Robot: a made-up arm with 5 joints.
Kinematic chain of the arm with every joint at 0, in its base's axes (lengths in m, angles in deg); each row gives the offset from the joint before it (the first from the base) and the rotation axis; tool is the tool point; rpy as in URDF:
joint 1: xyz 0 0 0.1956 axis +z
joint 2: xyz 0 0 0 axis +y
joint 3: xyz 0.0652 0 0.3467 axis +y
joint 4: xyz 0.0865 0 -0.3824 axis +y
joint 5: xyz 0.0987 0 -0.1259 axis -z
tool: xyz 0 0 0 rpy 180 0 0
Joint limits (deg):
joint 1: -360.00..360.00
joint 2: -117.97..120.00
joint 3: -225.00..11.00
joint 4: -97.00..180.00
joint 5: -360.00..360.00
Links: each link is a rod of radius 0.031 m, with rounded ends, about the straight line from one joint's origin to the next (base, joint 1, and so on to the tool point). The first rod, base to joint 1, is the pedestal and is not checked.
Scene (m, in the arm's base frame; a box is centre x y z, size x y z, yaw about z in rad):
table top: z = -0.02
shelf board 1: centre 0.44 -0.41 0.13 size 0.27 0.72 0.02 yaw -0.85
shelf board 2: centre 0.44 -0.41 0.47 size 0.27 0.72 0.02 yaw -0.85
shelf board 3: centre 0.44 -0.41 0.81 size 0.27 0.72 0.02 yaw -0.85
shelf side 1: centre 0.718 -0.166 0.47 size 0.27 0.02 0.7 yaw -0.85
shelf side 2: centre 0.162 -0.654 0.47 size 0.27 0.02 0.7 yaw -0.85
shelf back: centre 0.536 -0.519 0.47 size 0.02 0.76 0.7 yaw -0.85
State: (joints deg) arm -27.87 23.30 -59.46 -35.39 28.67
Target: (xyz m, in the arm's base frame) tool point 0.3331 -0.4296 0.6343
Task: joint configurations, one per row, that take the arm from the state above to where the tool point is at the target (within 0.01 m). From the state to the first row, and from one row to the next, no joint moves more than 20 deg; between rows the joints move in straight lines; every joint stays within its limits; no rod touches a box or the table.
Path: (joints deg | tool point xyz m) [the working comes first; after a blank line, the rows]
Joints at the target: 127.79 -84.30 -90.70 -74.78 28.67
Straight joint move there: touches shelf board 2, shelf side 1.

1: -23.77 14.21 -45.93 -40.25 28.67 | 0.5246 -0.2310 0.2908
2: -19.68 5.12 -32.40 -45.12 28.67 | 0.4688 -0.1677 0.2909
3: -15.58 -3.97 -18.88 -49.98 28.67 | 0.4033 -0.1124 0.2843
4: 2.11 -14.04 -24.25 -55.59 28.67 | 0.4026 0.0148 0.4082
5: 19.80 -24.10 -29.61 -61.19 28.67 | 0.3293 0.1186 0.5246
6: 37.49 -34.17 -34.98 -66.79 28.67 | 0.2095 0.1607 0.6229
7: 55.18 -44.24 -40.35 -72.39 28.67 | 0.0868 0.1248 0.6940
8: 72.87 -54.30 -45.72 -77.99 28.67 | 0.0070 0.0227 0.7318
9: 90.56 -64.37 -51.09 -83.60 28.67 | 0.0011 -0.1107 0.7336
10: 108.26 -74.43 -56.46 -89.20 28.67 | 0.0754 -0.2285 0.6999
11: 125.95 -84.50 -61.82 -94.80 28.67 | 0.2094 -0.2887 0.6343
12: 126.87 -84.40 -76.26 -84.79 28.67 | 0.2695 -0.3594 0.6463
13: 127.79 -84.30 -90.70 -74.78 28.67 | 0.3331 -0.4296 0.6343

